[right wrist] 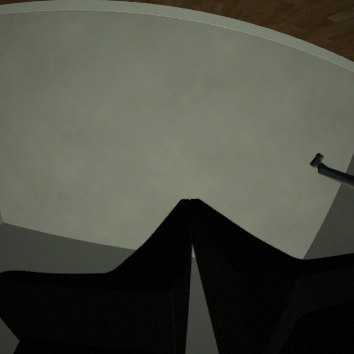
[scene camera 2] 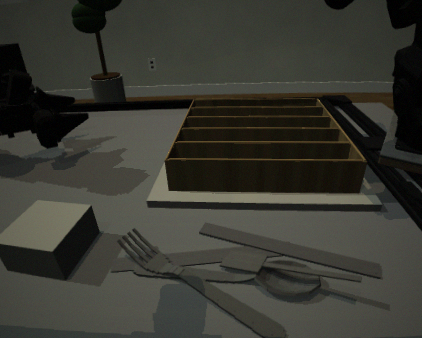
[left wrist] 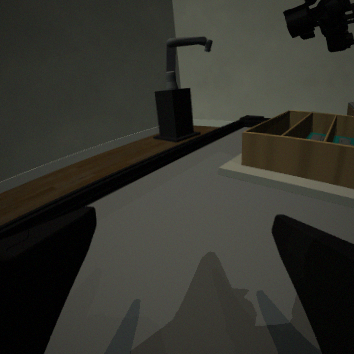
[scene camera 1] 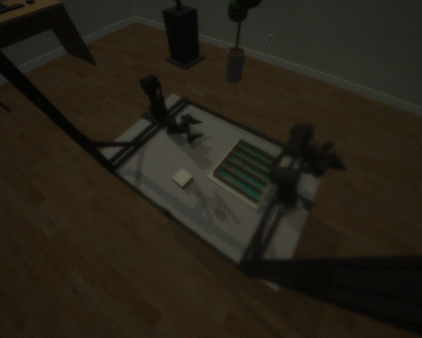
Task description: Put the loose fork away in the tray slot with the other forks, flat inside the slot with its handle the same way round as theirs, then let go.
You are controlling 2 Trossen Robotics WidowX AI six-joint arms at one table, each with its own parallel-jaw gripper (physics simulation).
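The left wrist view has the left gripper in it as well, open and holding nothing. In the right wrist view there's the right gripper too, which is shut and holds nothing. As for the scene itself, a pale block is resting on the table, and there's a wooden tray.
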